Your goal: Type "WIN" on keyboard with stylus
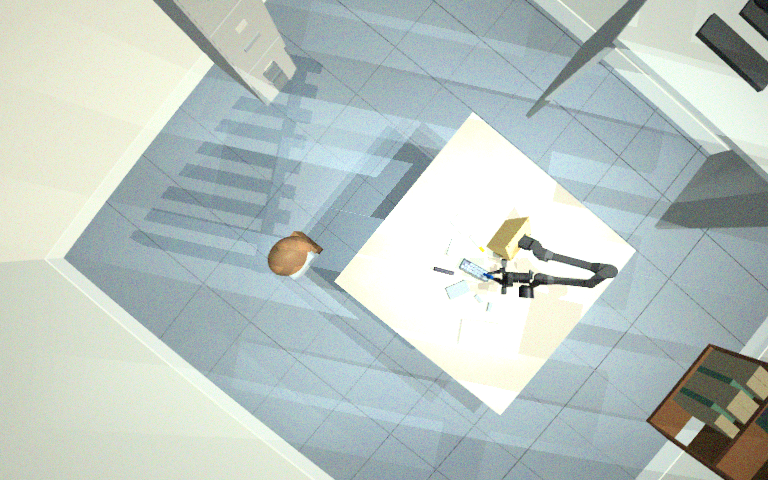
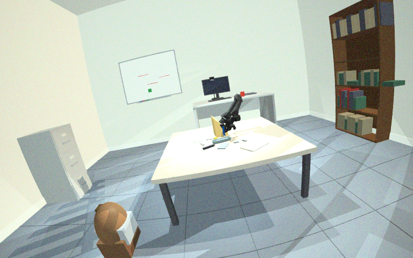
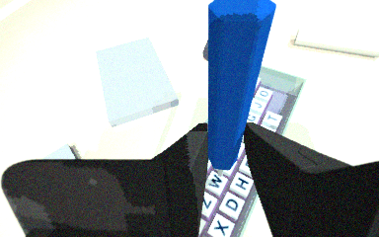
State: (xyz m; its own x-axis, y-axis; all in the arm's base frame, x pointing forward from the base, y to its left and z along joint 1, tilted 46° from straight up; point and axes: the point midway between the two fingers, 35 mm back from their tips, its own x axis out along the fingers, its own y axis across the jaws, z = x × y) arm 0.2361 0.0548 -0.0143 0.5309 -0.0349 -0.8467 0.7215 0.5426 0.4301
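Now: gripper tip 70 mm above the W key. Also, from my gripper tip: blue stylus: 20 mm below; small block: 120 mm ahead, 100 mm to the left, 80 mm below; yellow-tipped marker: 110 mm behind, 120 mm to the right, 80 mm below.
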